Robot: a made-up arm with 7 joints. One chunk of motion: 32 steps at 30 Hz.
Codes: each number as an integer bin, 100 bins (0 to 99) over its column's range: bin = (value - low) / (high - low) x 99, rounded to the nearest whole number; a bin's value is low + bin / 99 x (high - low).
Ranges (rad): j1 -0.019..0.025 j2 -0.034..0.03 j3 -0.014..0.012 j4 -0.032..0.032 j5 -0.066..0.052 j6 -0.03..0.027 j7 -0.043..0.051
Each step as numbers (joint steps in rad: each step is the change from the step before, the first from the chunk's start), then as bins.
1 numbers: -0.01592 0.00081 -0.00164 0.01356 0.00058 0.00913 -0.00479
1 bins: 7 54 47 70 56 68 40
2 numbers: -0.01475 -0.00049 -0.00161 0.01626 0.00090 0.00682 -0.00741
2 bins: 10 52 47 75 56 64 37
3 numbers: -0.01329 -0.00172 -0.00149 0.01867 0.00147 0.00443 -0.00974
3 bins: 13 50 48 78 57 60 35
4 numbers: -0.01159 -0.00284 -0.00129 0.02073 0.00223 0.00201 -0.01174
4 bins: 17 48 48 82 57 56 33
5 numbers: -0.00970 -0.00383 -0.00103 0.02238 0.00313 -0.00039 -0.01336
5 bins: 21 47 49 84 58 51 31
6 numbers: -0.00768 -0.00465 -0.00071 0.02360 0.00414 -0.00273 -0.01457
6 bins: 25 45 51 86 59 47 30
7 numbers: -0.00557 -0.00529 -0.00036 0.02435 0.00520 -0.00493 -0.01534
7 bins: 30 44 52 87 60 44 29
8 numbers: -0.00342 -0.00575 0.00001 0.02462 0.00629 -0.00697 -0.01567
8 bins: 35 44 53 88 61 40 29
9 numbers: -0.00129 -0.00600 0.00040 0.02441 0.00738 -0.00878 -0.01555
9 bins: 40 43 55 87 62 37 29
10 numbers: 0.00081 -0.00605 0.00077 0.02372 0.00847 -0.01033 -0.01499
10 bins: 45 43 56 86 62 34 29
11 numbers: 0.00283 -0.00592 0.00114 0.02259 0.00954 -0.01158 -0.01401
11 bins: 49 43 58 84 63 32 31
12 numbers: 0.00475 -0.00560 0.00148 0.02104 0.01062 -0.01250 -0.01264
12 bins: 53 44 59 82 64 30 32
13 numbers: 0.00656 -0.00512 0.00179 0.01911 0.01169 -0.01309 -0.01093
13 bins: 58 45 60 79 65 29 34
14 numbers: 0.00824 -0.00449 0.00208 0.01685 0.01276 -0.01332 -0.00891
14 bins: 61 46 61 76 66 29 36
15 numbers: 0.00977 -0.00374 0.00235 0.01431 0.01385 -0.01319 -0.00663
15 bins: 65 47 62 72 67 29 38
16 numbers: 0.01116 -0.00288 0.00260 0.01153 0.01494 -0.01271 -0.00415
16 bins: 68 48 63 67 68 30 41
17 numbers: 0.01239 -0.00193 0.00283 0.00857 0.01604 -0.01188 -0.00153
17 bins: 71 50 64 63 69 31 44
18 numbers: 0.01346 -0.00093 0.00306 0.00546 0.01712 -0.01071 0.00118
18 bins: 73 51 65 58 70 34 47
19 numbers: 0.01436 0.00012 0.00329 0.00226 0.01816 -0.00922 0.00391
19 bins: 75 53 66 53 71 36 49
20 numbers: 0.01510 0.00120 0.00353 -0.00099 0.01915 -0.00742 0.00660
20 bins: 77 54 67 48 71 39 52
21 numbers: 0.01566 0.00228 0.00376 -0.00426 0.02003 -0.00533 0.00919
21 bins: 78 56 68 43 72 43 55
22 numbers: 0.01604 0.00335 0.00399 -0.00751 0.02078 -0.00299 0.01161
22 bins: 79 58 69 38 73 47 58
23 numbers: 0.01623 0.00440 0.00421 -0.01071 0.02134 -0.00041 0.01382
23 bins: 79 59 69 33 73 51 60
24 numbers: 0.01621 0.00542 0.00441 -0.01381 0.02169 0.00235 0.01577
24 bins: 79 61 70 28 74 56 62
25 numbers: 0.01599 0.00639 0.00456 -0.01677 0.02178 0.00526 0.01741
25 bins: 79 62 71 24 74 61 64
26 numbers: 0.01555 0.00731 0.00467 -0.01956 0.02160 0.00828 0.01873
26 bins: 78 64 71 19 73 66 65
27 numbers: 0.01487 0.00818 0.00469 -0.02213 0.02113 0.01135 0.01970
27 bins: 76 65 71 15 73 72 66
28 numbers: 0.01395 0.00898 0.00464 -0.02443 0.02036 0.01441 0.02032
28 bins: 74 66 71 12 72 77 67
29 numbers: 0.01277 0.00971 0.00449 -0.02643 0.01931 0.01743 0.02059
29 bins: 71 68 70 9 72 82 67
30 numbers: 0.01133 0.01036 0.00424 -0.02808 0.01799 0.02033 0.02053
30 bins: 68 69 69 6 70 87 67
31 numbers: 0.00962 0.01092 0.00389 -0.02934 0.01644 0.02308 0.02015
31 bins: 64 69 68 4 69 92 67
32 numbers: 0.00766 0.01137 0.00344 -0.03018 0.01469 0.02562 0.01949
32 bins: 60 70 66 3 68 97 66
